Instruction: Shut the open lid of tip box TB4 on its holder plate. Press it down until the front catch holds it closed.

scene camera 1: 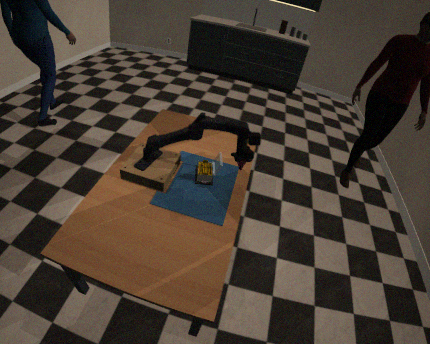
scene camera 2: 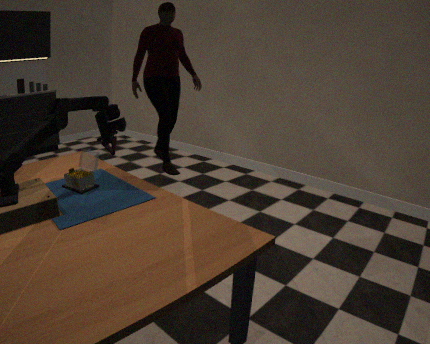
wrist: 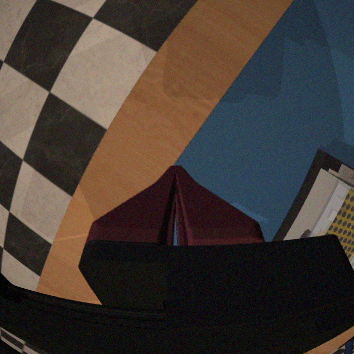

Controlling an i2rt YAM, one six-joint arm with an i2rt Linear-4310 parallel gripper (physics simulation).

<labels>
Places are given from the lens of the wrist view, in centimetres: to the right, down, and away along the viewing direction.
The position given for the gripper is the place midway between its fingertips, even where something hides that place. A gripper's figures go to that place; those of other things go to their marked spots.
gripper point(wrist: 175, 174): 0, 0, 13
clear lid point(wrist: 327, 222): 12, 4, 15
</labels>
